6 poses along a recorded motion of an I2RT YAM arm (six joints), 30 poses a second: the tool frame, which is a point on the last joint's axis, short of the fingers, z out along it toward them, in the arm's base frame.
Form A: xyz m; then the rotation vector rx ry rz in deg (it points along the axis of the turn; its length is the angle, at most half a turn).
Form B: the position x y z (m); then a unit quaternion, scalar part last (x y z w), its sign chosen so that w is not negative. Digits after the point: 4 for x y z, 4 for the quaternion.
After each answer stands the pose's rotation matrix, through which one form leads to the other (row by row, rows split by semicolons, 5 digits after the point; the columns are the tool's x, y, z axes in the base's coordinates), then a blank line. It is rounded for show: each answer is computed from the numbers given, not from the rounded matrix.
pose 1, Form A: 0.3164 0.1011 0.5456 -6.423 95.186 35.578
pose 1, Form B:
0.3164 0.1011 0.5456 -0.0490 0.7256 0.2712 0.6305
-0.20005 -0.41306 0.88846; 0.27096 0.84810 0.45531; -0.94157 0.33182 -0.05774

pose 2, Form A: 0.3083 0.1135 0.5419 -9.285 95.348 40.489
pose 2, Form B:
0.3083 0.1135 0.5419 -0.0704 0.7224 0.3068 0.6156
-0.23209 -0.47938 0.84636; 0.27608 0.80187 0.52989; -0.93269 0.35665 -0.05376

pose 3, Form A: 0.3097 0.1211 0.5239 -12.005 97.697 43.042
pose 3, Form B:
0.3097 0.1211 0.5239 -0.0901 0.7331 0.3230 0.5918
-0.28333 -0.51431 0.80945; 0.25019 0.77517 0.58010; -0.92581 0.36687 -0.09096

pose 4, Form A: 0.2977 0.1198 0.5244 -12.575 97.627 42.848
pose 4, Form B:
0.2977 0.1198 0.5244 -0.0944 0.7327 0.3216 0.5923
-0.28048 -0.51925 0.80729; 0.24266 0.77537 0.58303; -0.92868 0.35942 -0.09147

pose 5, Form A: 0.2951 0.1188 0.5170 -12.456 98.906 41.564
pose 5, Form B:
0.2951 0.1188 0.5170 -0.0933 0.7409 0.3113 0.5877
-0.29169 -0.50424 0.81281; 0.22773 0.78871 0.57102; -0.92901 0.35166 -0.11523

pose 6, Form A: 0.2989 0.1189 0.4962 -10.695 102.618 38.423
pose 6, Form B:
0.2989 0.1189 0.4962 -0.0796 0.7640 0.2860 0.5729
-0.33092 -0.44940 0.82978; 0.20609 0.82367 0.52829; -0.92088 0.34583 -0.17995

